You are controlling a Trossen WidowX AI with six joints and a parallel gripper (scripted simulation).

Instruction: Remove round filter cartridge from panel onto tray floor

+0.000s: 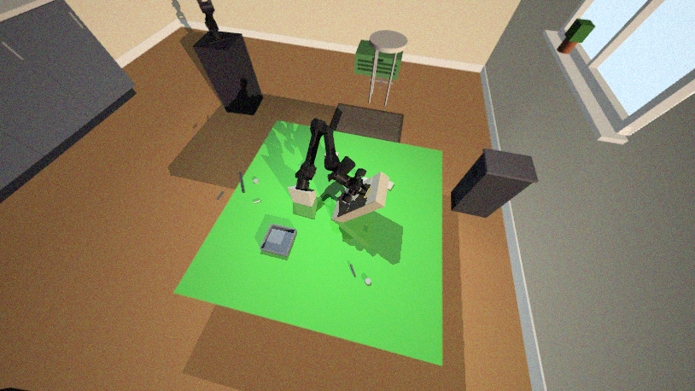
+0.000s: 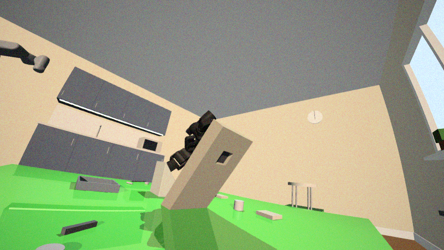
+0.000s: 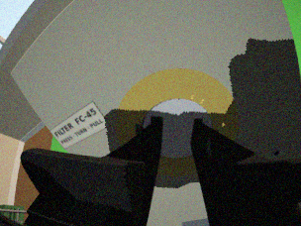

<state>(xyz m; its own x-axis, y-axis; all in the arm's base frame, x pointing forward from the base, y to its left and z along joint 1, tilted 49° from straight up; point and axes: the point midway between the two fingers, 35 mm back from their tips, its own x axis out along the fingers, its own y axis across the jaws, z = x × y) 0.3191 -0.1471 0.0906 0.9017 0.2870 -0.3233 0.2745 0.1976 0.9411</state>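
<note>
Right now the beige service panel is 80 mm below my gripper tip and 40 mm behind it. From my gripper tip the other things lie so: grey round filter cartridge: 10 mm below, 10 mm ahead; then grey tray: 440 mm behind, 250 mm to the right, 220 mm below.
</note>
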